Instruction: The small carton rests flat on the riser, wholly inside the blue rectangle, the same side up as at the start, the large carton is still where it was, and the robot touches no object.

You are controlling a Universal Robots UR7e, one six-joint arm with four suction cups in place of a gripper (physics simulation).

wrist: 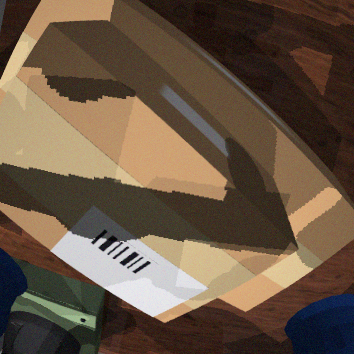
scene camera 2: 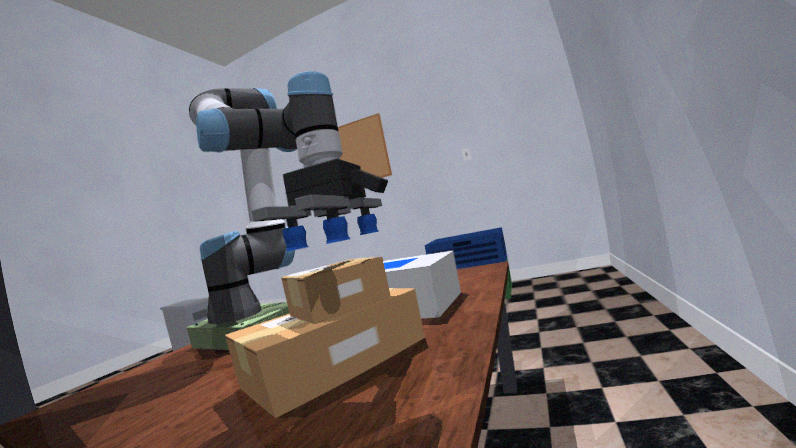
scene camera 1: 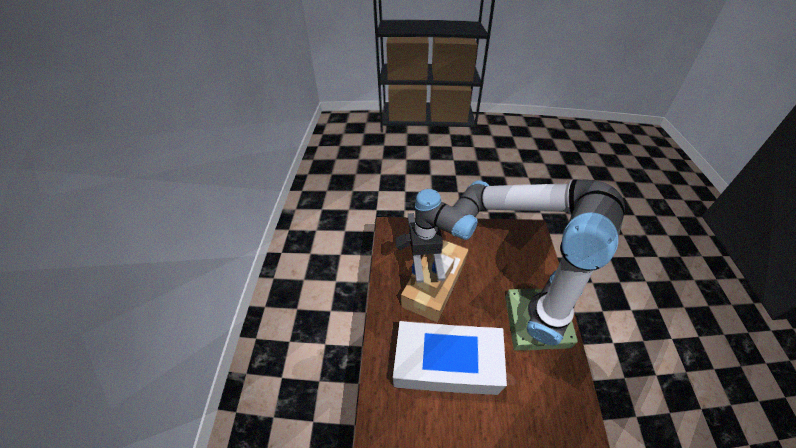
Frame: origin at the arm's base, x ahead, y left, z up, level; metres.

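Where they show: end effector, tool point: (wrist: 163, 242) (scene camera 2: 336, 240); arm's base, origin of the base link: (wrist: 43, 333) (scene camera 2: 235, 315).
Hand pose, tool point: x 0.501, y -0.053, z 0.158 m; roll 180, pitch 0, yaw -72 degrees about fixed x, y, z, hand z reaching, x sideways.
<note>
Things, the pixels of their top centre, and the offset from my tool point. Level surfaces: height alone.
- small carton, middle of its top: (wrist: 116, 218) (scene camera 2: 331, 267) (scene camera 1: 433, 266) 0.040 m back, 0.014 m left, 0.046 m down
- large carton, middle of its top: (wrist: 177, 184) (scene camera 2: 323, 312) (scene camera 1: 436, 270) 0.051 m back, 0.018 m right, 0.119 m down
- white riser, middle of its top: (scene camera 2: 379, 266) (scene camera 1: 450, 352) 0.154 m back, 0.307 m left, 0.098 m down
- bare blue rectangle, middle of its top: (scene camera 2: 379, 266) (scene camera 1: 450, 352) 0.154 m back, 0.307 m left, 0.098 m down
- wooden table, its level: 0.218 m down
The small carton (scene camera 1: 430, 276) (scene camera 2: 372, 282) (wrist: 170, 155) lies flat on top of the large carton (scene camera 1: 417, 294) (scene camera 2: 300, 372) (wrist: 250, 295), which rests on the table. A barcode label shows on the small carton's top in the wrist view. My gripper (scene camera 1: 428, 268) (scene camera 2: 335, 229) hangs above the small carton, with a visible gap between its blue cups and the top in scene camera 2. It is open and holds nothing. One cup is hidden in that view. The white riser (scene camera 1: 490, 356) (scene camera 2: 440, 286) stands apart from the cartons, with the bare blue rectangle (scene camera 1: 450, 353) (scene camera 2: 399, 263) on its top.
The wooden table (scene camera 1: 479, 420) (scene camera 2: 456, 356) carries the green base plate (scene camera 1: 520, 325) (scene camera 2: 208, 336) of the arm, to the right of the cartons and riser in scene camera 1. A blue box (scene camera 2: 479, 250) shows beyond the riser. A rack (scene camera 1: 431, 28) with boxes stands against the far wall.
</note>
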